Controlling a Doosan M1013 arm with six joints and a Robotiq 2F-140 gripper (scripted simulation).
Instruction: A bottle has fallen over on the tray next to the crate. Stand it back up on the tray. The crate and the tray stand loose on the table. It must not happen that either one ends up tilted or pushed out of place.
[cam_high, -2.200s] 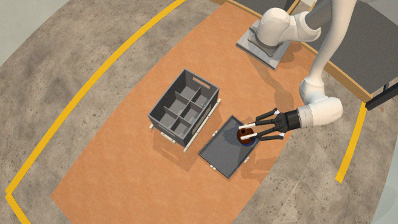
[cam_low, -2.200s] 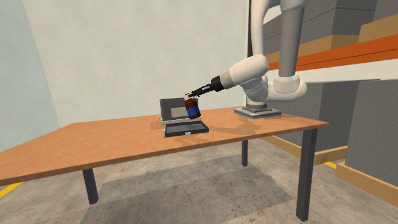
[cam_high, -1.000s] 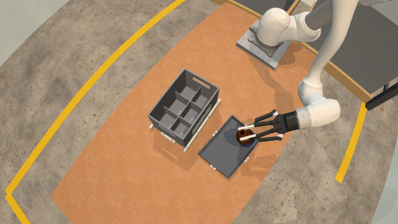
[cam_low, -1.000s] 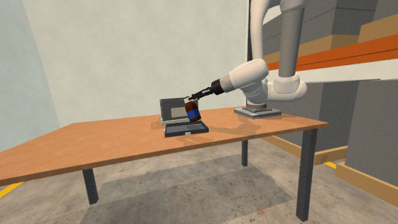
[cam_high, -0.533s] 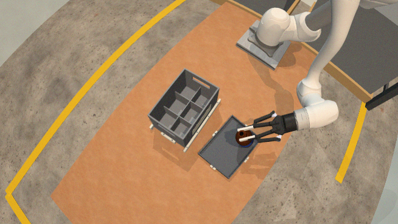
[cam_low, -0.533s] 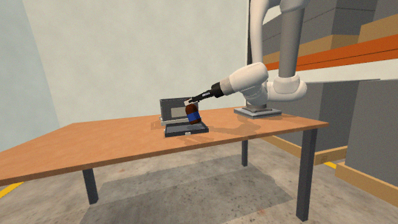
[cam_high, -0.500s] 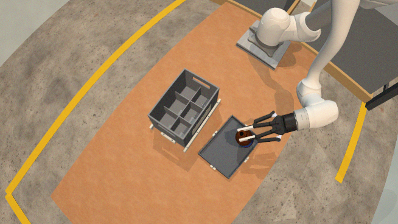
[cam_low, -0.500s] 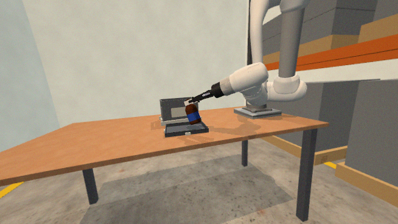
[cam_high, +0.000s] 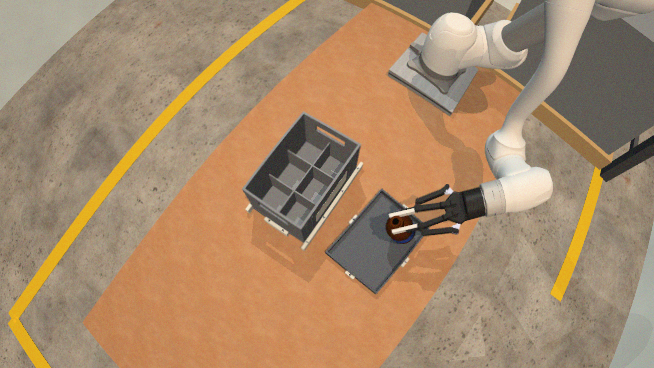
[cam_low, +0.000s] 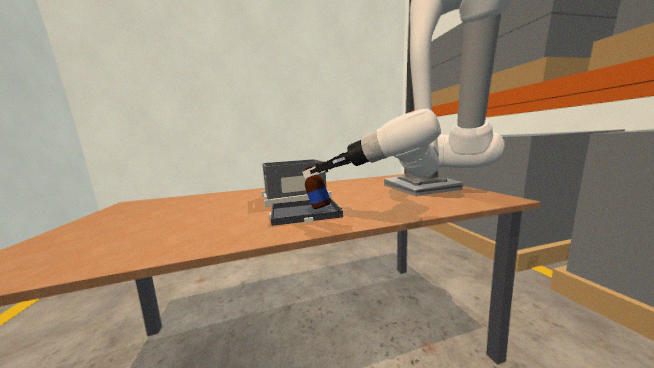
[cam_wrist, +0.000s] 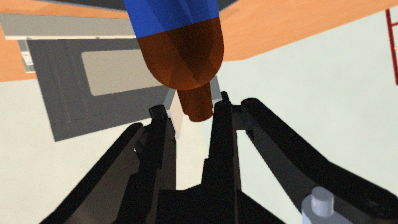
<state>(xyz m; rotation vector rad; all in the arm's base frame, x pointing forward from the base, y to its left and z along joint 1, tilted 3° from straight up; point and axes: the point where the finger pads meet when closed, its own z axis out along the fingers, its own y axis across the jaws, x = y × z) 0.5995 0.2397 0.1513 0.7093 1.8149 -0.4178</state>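
Right now my hand is 6 cm above the bottle. From my hand the other things lie so: grey crate: 7 cm ahead, 28 cm to the right, 8 cm below; grey tray: 4 cm ahead, 2 cm to the right, 15 cm below.
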